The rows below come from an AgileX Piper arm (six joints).
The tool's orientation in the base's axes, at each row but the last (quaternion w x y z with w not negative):
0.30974, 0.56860, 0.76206, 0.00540
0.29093, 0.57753, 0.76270, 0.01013
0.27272, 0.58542, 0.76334, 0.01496
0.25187, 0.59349, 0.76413, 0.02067
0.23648, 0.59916, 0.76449, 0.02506
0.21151, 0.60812, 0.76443, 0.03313
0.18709, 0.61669, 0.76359, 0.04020
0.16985, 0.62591, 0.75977, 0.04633
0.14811, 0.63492, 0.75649, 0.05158
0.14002, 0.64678, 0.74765, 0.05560
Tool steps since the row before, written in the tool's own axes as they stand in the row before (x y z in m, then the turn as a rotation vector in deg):
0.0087, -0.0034, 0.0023, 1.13, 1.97, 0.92
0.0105, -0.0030, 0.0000, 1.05, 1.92, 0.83
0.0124, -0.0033, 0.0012, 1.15, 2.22, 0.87
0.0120, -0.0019, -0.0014, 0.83, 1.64, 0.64
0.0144, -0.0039, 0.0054, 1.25, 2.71, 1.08
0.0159, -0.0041, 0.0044, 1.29, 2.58, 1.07
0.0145, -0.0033, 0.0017, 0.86, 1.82, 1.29
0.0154, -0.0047, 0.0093, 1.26, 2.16, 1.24
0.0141, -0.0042, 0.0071, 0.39, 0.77, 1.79
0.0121, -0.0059, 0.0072, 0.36, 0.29, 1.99
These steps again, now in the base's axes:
-0.0032, 0.0056, -0.0071, 1.96, 1.36, -0.56
-0.0043, 0.0083, -0.0056, 1.89, 1.30, -0.47
-0.0045, 0.0098, -0.0071, 2.15, 1.48, -0.44
-0.0043, 0.0108, -0.0037, 1.59, 1.07, -0.32
-0.0039, 0.0109, -0.0108, 2.66, 1.66, -0.50
-0.0049, 0.0130, -0.0098, 2.53, 1.66, -0.54
-0.0049, 0.0128, -0.0060, 1.97, 1.03, -0.87
-0.0039, 0.0126, -0.0131, 2.21, 1.50, -0.80
-0.0040, 0.0122, -0.0101, 1.19, 0.33, -1.56
-0.0051, 0.0103, -0.0101, 0.79, 0.20, -1.87

